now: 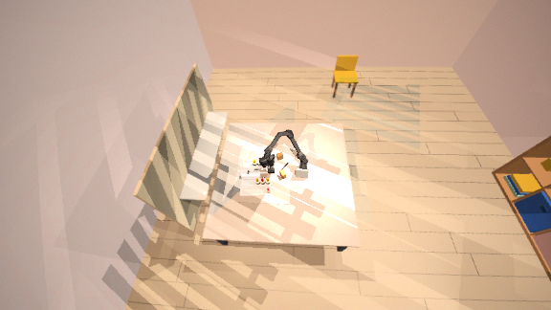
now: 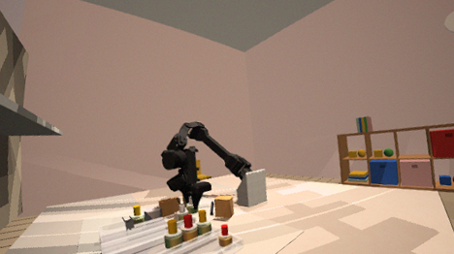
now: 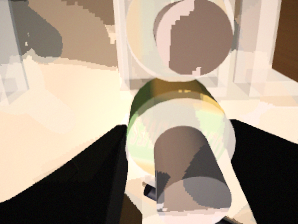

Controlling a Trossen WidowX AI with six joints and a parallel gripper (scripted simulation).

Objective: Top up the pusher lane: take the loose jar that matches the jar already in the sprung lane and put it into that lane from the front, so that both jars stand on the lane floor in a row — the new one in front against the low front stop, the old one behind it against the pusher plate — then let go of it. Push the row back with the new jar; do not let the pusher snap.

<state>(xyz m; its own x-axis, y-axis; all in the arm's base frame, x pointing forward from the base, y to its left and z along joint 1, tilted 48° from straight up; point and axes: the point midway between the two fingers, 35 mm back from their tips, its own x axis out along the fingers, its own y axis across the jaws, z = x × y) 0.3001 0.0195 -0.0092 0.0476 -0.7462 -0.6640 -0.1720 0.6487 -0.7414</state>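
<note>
The dark stick lies 110 mm behind my gripper tip, 60 mm to the right of it and 40 mm below it. From my gripper tip the other things lie so: clear rack (180 mm ahead, 50 mm to the left, 30 mm below).
</note>
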